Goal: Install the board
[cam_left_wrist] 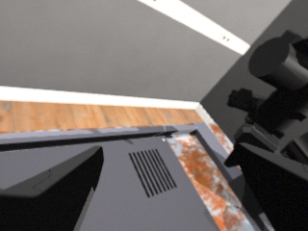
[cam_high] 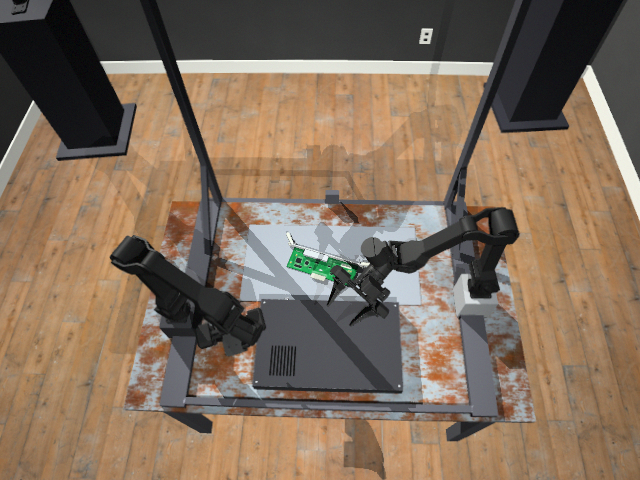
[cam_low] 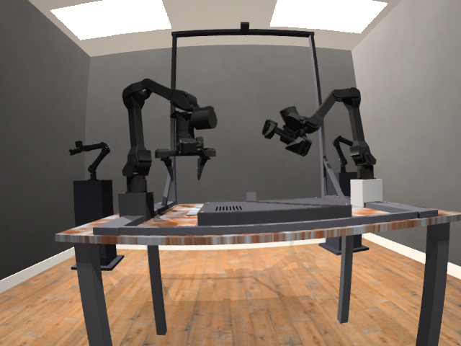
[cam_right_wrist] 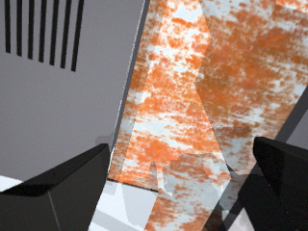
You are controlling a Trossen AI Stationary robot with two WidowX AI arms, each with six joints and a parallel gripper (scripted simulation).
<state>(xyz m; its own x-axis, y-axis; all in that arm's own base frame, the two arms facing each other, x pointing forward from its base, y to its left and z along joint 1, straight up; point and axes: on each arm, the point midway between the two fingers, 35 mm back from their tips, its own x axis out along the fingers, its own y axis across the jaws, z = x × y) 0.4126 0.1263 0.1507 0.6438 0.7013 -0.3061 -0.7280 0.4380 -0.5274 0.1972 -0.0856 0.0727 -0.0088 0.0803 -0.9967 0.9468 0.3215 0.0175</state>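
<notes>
The pale grey mat lies 270 mm below my left hand, 270 mm behind it and 20 mm to the right of it. Round my left hand: dark enclosure (230 mm below, 50 mm to the right).
</notes>
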